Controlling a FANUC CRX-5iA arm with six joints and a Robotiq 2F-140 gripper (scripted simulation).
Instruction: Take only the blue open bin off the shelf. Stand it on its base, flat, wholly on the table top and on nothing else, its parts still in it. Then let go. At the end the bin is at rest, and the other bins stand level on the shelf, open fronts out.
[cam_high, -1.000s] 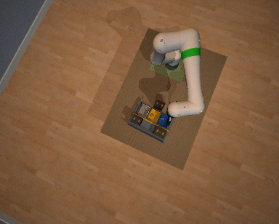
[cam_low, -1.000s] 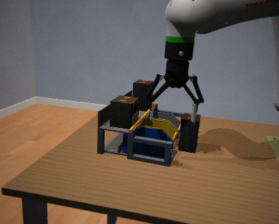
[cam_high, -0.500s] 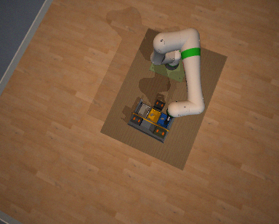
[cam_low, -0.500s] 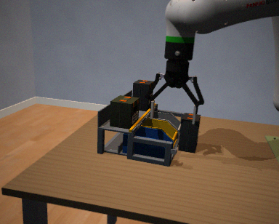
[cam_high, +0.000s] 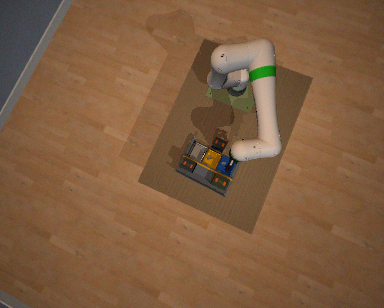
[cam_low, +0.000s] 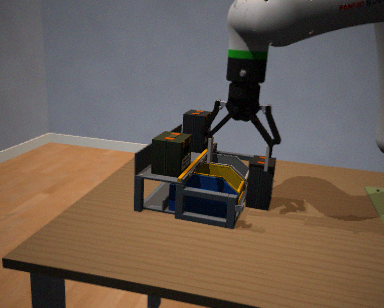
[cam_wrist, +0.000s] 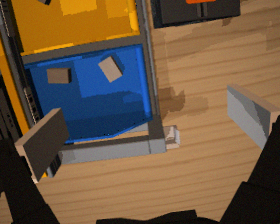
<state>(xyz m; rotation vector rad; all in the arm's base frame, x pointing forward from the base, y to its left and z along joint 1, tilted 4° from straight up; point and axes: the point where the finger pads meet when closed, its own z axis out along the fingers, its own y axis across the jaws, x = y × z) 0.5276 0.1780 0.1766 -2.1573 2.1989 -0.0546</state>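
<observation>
Right now my hand is 110 mm above the blue bin and 80 mm short of it. The rest, counted from my hand: grey bin 230 mm to the right, 110 mm below, 70 mm ahead; then yellow bin 110 mm to the right, 110 mm below, 80 mm ahead.
</observation>
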